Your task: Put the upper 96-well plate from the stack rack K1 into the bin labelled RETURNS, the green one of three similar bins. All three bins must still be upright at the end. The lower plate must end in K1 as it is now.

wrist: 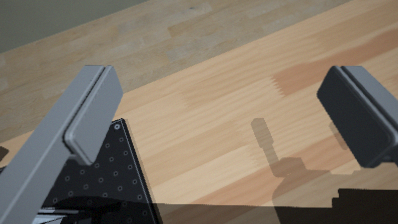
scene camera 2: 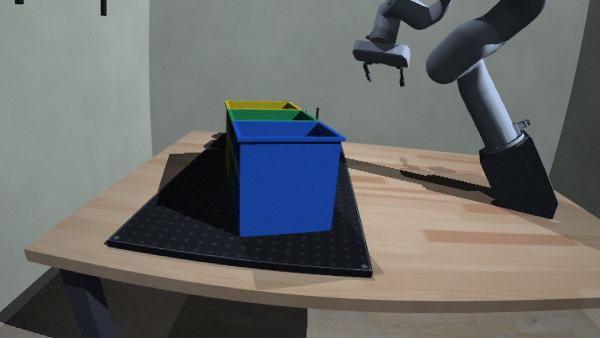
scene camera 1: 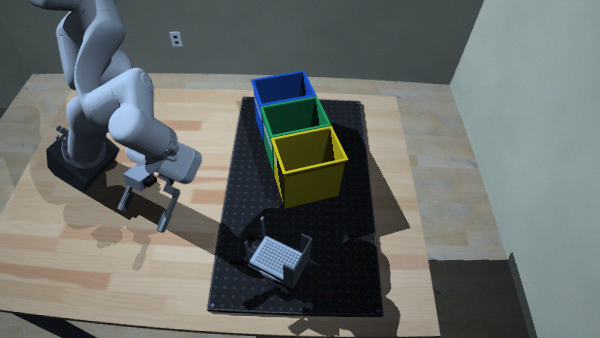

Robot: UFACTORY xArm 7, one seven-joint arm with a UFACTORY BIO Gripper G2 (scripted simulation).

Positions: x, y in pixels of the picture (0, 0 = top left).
Scene:
green bin: scene camera 2 238, 114; scene camera 1 298, 114; not seen in the wrist view (out of frame)
blue bin: scene camera 2; scene camera 1; not seen in the wrist view (out of frame)
same spot on blue bin: (scene camera 1: 296, 85) = (scene camera 2: 253, 168)

